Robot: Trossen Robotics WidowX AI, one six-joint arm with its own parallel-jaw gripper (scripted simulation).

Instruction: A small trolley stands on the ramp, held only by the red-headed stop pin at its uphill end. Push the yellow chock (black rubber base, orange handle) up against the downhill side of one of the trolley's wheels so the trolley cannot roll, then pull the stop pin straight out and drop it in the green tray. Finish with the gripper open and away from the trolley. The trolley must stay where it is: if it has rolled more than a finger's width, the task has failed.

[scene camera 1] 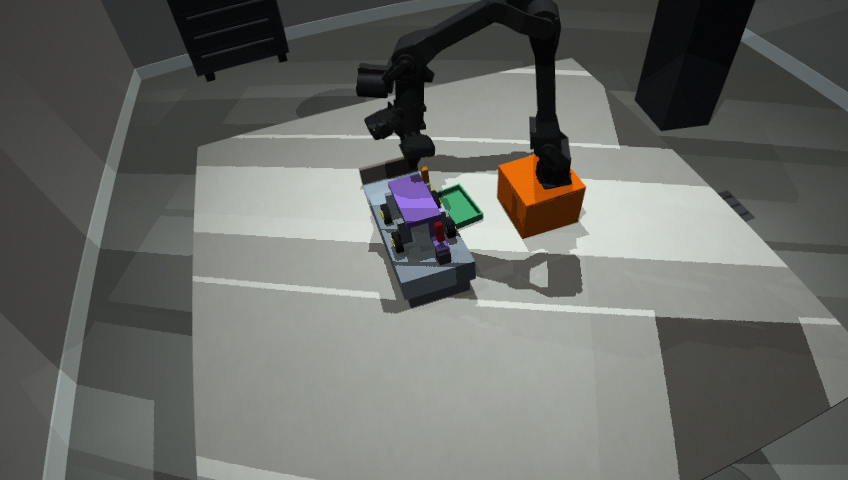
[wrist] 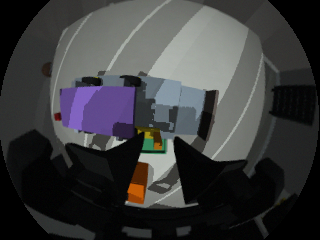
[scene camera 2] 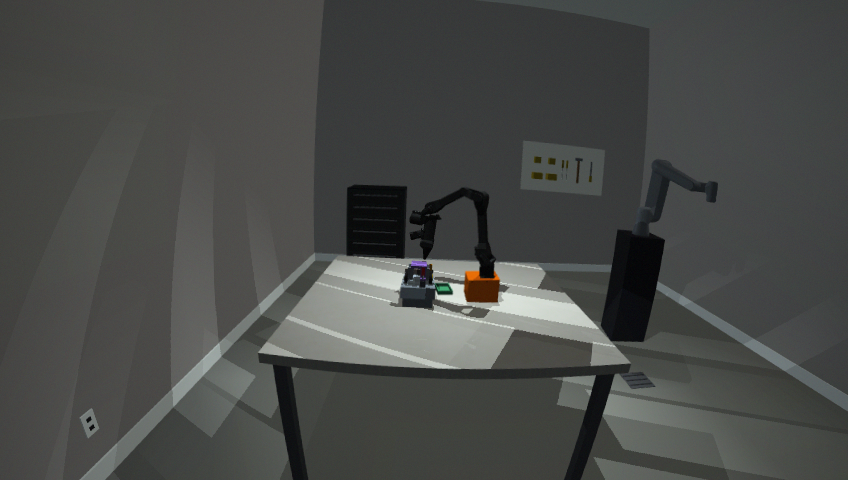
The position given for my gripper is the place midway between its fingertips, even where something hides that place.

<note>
I see my gripper [scene camera 1: 409, 163], a trolley [scene camera 1: 412, 197] and a dark stop bar [scene camera 1: 387, 169].
The trolley is seen too in the wrist view [wrist: 88, 107]. My gripper also shows in the wrist view [wrist: 159, 137].
</note>
